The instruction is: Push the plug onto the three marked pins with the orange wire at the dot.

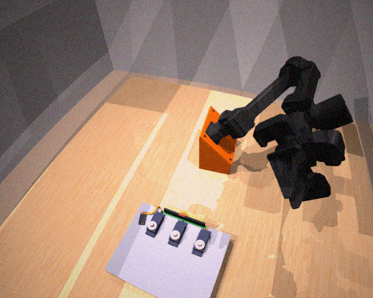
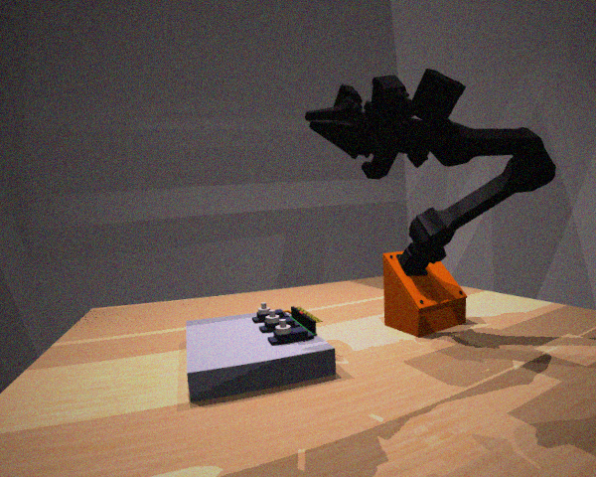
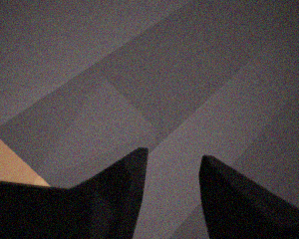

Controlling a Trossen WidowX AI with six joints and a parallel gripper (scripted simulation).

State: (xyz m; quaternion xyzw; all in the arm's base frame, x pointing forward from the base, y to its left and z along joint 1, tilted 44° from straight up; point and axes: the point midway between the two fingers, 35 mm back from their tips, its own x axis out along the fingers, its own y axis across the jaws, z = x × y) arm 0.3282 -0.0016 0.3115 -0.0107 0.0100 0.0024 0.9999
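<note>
Right now my gripper tip is 5 cm past the red band, 22 cm to the left of it and 33 cm above it. From my gripper tip the other things lie so: grey holder 11 cm ahead, 21 cm to the right, 38 cm below.
</note>
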